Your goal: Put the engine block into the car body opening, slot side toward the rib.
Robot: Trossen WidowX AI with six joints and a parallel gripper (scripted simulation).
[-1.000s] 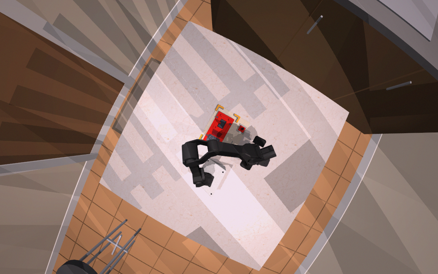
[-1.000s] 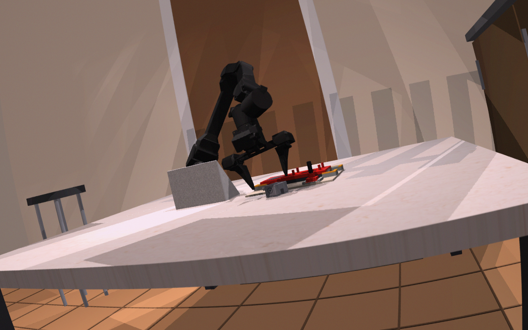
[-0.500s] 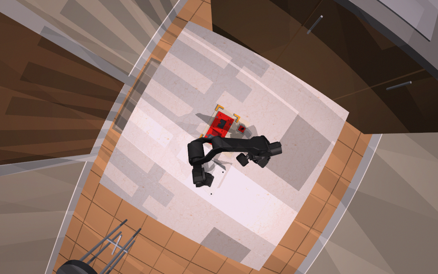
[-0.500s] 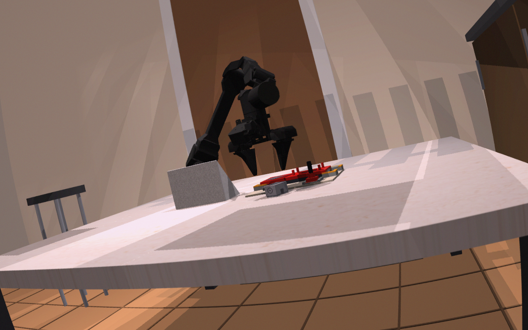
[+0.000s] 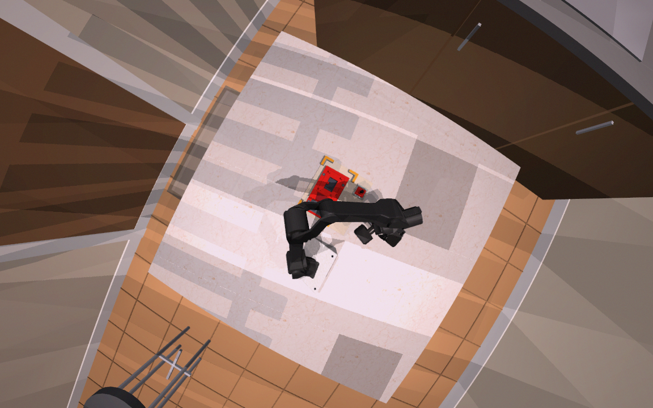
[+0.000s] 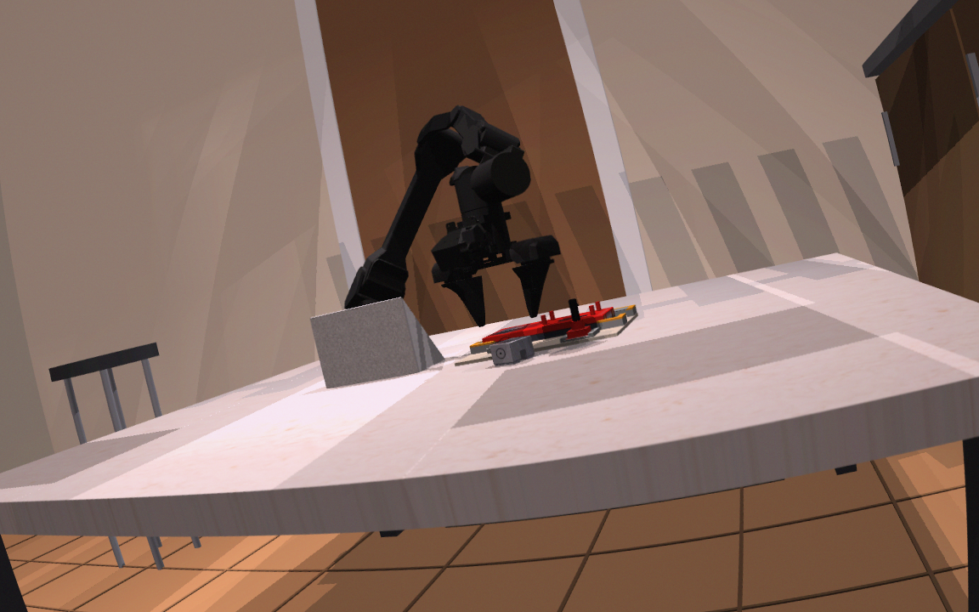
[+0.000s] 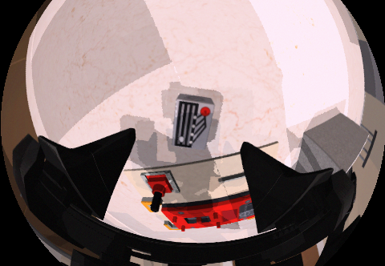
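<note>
Now: the engine block 4 cm below my gripper tip.
</note>
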